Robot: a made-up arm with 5 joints. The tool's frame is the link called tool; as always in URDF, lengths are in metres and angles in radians. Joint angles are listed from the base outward. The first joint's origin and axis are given. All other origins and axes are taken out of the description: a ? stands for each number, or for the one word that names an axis. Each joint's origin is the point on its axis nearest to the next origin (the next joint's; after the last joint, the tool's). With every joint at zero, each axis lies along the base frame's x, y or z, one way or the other. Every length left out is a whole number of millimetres.
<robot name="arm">
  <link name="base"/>
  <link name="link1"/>
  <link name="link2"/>
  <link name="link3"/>
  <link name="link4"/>
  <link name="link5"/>
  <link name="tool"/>
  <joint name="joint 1" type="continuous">
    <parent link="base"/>
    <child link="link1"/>
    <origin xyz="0.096 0.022 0.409" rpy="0 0 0"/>
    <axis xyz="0 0 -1"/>
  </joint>
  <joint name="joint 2" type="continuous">
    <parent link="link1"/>
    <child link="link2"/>
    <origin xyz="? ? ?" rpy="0 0 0"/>
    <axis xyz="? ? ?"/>
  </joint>
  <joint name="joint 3" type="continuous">
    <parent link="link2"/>
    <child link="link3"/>
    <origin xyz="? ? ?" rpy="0 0 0"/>
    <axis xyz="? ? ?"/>
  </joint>
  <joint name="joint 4" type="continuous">
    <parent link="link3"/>
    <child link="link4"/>
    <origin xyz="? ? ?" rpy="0 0 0"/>
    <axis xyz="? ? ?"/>
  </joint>
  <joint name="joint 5" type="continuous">
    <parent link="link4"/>
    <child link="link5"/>
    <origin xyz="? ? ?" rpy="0 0 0"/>
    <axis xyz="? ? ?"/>
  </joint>
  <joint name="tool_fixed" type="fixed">
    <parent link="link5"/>
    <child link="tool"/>
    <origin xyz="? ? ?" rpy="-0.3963 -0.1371 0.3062"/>
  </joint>
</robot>
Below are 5 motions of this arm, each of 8 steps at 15 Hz.
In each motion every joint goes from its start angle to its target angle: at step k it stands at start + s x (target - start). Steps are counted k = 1, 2, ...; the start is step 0. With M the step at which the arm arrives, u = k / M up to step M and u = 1 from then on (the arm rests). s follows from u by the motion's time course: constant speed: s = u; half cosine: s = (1 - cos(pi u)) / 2; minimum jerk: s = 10 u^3 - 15 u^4 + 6 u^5.
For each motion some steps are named. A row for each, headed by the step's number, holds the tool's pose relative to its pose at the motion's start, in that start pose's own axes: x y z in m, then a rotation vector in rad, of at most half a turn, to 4 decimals.
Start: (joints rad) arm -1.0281 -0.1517 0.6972 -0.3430 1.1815
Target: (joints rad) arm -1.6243 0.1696 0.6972 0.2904 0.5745
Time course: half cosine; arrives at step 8
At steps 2, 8:
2: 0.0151 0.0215 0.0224 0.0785 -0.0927 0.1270
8: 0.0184 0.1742 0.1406 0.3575 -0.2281 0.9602

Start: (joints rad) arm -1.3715 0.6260 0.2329 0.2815 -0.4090
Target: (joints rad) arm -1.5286 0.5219 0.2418 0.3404 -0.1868
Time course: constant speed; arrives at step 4
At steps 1, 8:
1: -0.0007 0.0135 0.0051 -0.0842 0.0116 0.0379
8: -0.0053 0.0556 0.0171 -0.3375 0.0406 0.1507

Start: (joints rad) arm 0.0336 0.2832 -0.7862 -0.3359 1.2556
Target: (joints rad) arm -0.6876 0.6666 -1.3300 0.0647 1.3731
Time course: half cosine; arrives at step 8
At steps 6, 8:
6: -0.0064 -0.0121 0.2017 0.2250 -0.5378 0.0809
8: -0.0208 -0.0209 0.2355 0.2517 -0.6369 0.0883

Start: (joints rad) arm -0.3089 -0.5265 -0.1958 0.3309 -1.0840
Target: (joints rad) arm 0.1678 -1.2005 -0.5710 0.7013 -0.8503
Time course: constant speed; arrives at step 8
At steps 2, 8:
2: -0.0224 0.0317 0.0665 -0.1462 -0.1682 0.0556
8: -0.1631 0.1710 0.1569 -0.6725 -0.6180 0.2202

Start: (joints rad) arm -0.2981 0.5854 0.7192 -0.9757 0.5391
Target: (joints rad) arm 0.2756 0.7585 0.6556 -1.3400 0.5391
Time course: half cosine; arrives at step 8
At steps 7, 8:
7: -0.0915 -0.0746 -0.1157 0.0486 0.2641 -0.5394
8: -0.0965 -0.0762 -0.1197 0.0482 0.2760 -0.5601

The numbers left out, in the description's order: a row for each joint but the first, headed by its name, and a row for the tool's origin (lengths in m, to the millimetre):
joint 2: xyz 0.028 0.019 0, axis 0 1 0
joint 3: xyz 0.057 0 0.133, axis 0 1 0
joint 4: xyz 0.145 0 -0.001, axis 0 1 0
joint 5: xyz 0.116 0 0.009, axis -1 0 0
tool: xyz 0 -0.016 0.015

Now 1 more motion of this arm.
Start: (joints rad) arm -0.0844 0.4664 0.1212 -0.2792 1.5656
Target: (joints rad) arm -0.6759 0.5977 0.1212 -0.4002 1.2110
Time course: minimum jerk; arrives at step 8
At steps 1, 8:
1: 0.0005 -0.0008 0.0034 0.0000 -0.0088 -0.0034
8: -0.0204 -0.0152 0.2147 0.0044 -0.5736 -0.1182

